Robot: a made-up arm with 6 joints.
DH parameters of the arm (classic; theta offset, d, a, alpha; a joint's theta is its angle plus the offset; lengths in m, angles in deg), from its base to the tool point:
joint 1: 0 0.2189 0 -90
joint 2: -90 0 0.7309 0
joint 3: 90 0.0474 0 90
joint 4: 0 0.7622 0 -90
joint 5: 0 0 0 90
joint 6: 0 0.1 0 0
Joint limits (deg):
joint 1: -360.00..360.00
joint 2: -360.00..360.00
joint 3: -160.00..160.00
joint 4: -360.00..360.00
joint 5: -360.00..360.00
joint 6: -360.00..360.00
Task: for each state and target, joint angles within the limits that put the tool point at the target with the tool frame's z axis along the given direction. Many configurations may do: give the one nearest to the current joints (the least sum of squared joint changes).
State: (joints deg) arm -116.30 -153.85 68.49 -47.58 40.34 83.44
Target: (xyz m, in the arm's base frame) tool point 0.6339 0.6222 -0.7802 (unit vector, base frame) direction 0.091 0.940 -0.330
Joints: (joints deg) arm -136.47 -172.63 64.17 -98.02 38.66 83.44
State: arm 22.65 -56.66 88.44 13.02 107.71 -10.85
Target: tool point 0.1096 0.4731 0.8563 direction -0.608 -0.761 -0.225
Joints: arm 68.03 -14.88 108.38 44.77 156.63 -10.85
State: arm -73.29 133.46 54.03 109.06 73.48 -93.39
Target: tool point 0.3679 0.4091 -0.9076 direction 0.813 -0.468 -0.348
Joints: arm -117.11 169.86 70.91 109.19 82.55 -93.39
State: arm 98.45 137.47 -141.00 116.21 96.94 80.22
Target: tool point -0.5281 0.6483 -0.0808 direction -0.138 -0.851 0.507
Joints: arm 122.01 162.79 -99.94 142.75 110.22 80.22
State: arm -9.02 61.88 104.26 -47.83 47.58 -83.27
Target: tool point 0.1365 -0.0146 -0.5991 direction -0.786 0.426 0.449
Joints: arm -27.19 110.80 106.87 1.16 79.00 -83.27
